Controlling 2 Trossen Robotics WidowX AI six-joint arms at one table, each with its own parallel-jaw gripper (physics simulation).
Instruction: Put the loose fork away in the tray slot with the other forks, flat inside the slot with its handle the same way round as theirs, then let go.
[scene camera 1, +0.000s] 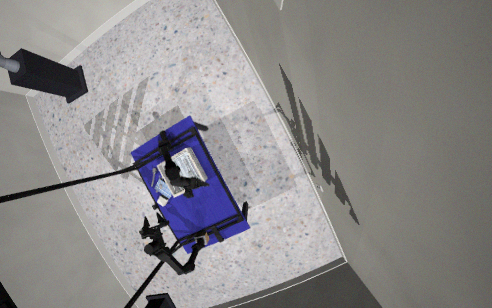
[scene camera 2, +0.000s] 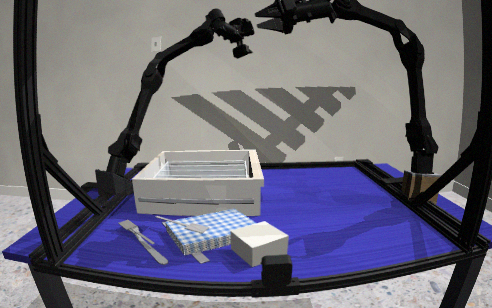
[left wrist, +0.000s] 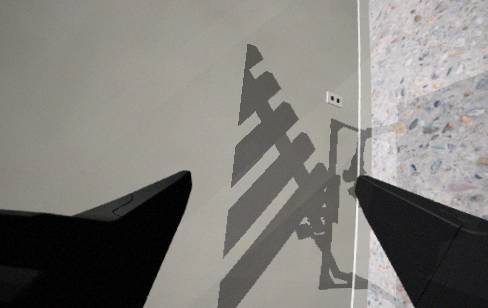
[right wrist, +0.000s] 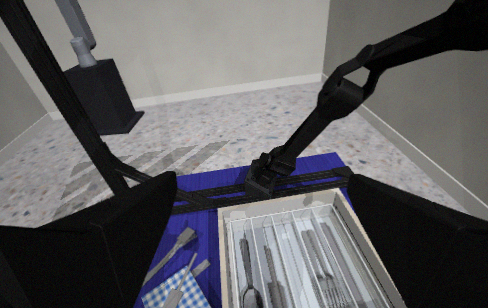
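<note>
The white tray box (scene camera 2: 197, 196) (right wrist: 221, 240) has a slotted insert. In the right wrist view, forks (right wrist: 332, 292) lie in one slot, tines toward the picture's bottom. A broad-ended grey utensil (scene camera 2: 152, 250) (right wrist: 187, 236) lies beside the box, crossed by a thinner piece. Another utensil (scene camera 2: 197, 228) (right wrist: 172, 298) rests on the checked cloth; which one is the loose fork is unclear. My left gripper (scene camera 1: 200, 189) (scene camera 2: 247, 38) (left wrist: 273, 181) is open, high above the table. My right gripper (scene camera 1: 152, 218) (scene camera 2: 258, 21) is open, also high up.
The blue checked cloth (scene camera 2: 210, 225) (right wrist: 192, 290) lies in front of the tray box, with a utensil end (scene camera 2: 200, 256) showing from beneath it. A white block (scene camera 2: 259, 241) stands beside the cloth. Black frame rails (scene camera 2: 165, 285) border the blue table (scene camera 2: 330, 200).
</note>
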